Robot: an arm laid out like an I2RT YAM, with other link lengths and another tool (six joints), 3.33 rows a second.
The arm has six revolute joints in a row. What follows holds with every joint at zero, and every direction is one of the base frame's.
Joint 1 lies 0.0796 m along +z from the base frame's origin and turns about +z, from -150.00 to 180.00 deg.
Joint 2 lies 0.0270 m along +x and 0.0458 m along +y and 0.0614 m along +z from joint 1 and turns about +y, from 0.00 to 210.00 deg.
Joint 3 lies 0.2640 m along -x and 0.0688 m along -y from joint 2 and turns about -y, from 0.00 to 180.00 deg.
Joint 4 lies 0.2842 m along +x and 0.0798 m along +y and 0.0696 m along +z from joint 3 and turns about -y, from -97.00 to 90.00 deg.
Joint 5 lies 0.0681 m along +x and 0.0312 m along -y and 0.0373 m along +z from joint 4 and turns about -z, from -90.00 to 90.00 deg.
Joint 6 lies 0.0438 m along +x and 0.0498 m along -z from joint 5 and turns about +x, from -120.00 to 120.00 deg.
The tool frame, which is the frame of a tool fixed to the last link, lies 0.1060 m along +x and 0.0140 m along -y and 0.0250 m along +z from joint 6; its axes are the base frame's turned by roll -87.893, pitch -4.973 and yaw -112.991 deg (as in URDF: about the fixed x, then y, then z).
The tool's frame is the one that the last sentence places.
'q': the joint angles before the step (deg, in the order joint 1, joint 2, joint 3, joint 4, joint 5, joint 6). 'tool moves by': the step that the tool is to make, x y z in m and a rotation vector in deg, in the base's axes. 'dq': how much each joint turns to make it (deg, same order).
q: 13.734 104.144 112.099 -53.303 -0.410 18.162
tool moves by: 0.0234 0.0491 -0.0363 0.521 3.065 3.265
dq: 4.324 8.873 5.686 0.398 -0.251 1.689
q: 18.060 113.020 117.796 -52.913 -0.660 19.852
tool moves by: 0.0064 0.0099 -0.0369 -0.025 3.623 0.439
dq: 0.575 3.018 -1.475 1.062 -0.766 0.824
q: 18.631 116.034 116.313 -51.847 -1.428 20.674
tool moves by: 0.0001 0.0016 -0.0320 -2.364 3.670 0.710
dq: 0.275 2.301 -1.222 -0.732 0.594 -0.977
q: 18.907 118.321 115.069 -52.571 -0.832 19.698
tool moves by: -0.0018 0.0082 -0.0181 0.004 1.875 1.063
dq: 0.642 1.134 -1.151 0.516 -0.751 -0.011
